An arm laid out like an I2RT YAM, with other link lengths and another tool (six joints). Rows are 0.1 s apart.
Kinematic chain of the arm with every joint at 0, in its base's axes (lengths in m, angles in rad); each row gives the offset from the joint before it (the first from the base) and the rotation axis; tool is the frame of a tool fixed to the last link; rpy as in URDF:
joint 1: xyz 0 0 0.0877 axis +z
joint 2: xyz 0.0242 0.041 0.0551 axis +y
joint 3: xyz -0.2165 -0.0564 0 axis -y
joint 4: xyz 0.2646 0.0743 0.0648 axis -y
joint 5: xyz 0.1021 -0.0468 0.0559 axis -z
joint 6: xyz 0.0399 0 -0.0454 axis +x
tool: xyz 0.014 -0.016 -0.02 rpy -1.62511 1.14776 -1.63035
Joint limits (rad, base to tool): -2.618..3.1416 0..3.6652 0..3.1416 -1.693..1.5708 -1.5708..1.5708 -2.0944..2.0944
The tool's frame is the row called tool.
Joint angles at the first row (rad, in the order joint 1, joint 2, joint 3, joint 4, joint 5, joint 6):
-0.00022, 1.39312, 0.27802, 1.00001, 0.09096, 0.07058
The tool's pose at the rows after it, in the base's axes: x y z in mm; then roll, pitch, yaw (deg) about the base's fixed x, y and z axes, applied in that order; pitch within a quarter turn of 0, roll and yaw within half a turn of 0:
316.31, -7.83, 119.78, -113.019, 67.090, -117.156
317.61, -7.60, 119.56, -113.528, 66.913, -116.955
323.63, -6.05, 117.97, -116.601, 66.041, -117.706
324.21, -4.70, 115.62, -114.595, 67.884, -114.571
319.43, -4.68, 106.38, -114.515, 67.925, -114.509
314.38, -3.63, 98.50, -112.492, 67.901, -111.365
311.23, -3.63, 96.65, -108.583, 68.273, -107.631
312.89, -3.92, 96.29, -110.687, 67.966, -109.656
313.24, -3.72, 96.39, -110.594, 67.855, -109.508
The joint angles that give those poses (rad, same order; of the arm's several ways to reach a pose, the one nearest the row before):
-0.00152, 1.39241, 0.29716, 0.96468, 0.08971, 0.06443
-0.00268, 1.39667, 0.30284, 0.95901, 0.07714, 0.06155
-0.00306, 1.41787, 0.33230, 0.92530, 0.04164, 0.05246
-0.00460, 1.45279, 0.32780, 0.99056, 0.01449, 0.07162
-0.00462, 1.49201, 0.30566, 1.05268, 0.01463, 0.07208
-0.00441, 1.53699, 0.28227, 1.13317, -0.00643, 0.06383
-0.00460, 1.56609, 0.26789, 1.20281, -0.00824, 0.06136
-0.00535, 1.56024, 0.27610, 1.17407, -0.00765, 0.06064
-0.00458, 1.56119, 0.27764, 1.17341, -0.00774, 0.05859

